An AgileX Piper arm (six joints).
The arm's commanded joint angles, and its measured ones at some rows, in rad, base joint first. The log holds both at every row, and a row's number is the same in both.
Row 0, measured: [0.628, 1.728, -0.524, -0.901, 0.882, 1.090]
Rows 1 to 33, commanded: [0.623, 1.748, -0.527, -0.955, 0.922, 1.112]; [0.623, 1.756, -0.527, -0.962, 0.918, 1.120]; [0.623, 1.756, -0.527, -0.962, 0.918, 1.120]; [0.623, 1.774, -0.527, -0.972, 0.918, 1.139]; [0.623, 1.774, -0.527, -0.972, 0.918, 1.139]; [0.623, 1.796, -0.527, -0.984, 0.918, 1.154]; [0.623, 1.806, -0.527, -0.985, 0.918, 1.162]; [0.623, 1.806, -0.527, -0.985, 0.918, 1.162]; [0.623, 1.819, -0.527, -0.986, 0.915, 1.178]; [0.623, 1.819, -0.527, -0.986, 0.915, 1.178]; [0.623, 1.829, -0.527, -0.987, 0.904, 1.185]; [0.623, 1.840, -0.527, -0.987, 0.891, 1.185]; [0.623, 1.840, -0.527, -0.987, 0.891, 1.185]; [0.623, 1.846, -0.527, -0.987, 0.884, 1.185]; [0.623, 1.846, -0.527, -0.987, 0.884, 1.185]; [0.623, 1.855, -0.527, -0.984, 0.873, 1.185]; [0.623, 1.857, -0.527, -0.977, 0.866, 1.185]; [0.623, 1.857, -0.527, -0.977, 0.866, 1.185]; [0.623, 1.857, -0.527, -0.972, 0.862, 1.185]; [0.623, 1.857, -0.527, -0.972, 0.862, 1.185]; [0.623, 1.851, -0.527, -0.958, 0.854, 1.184]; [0.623, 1.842, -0.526, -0.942, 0.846, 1.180]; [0.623, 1.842, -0.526, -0.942, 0.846, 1.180]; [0.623, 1.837, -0.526, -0.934, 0.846, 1.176]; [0.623, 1.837, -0.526, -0.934, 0.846, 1.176]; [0.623, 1.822, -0.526, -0.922, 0.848, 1.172]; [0.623, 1.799, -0.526, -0.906, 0.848, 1.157]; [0.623, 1.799, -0.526, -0.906, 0.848, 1.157]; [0.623, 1.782, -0.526, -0.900, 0.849, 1.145]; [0.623, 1.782, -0.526, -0.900, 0.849, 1.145]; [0.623, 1.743, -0.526, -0.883, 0.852, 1.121]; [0.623, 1.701, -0.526, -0.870, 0.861, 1.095]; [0.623, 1.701, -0.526, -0.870, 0.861, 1.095]
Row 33, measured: [0.628, 1.752, -0.524, -0.889, 0.841, 1.133]
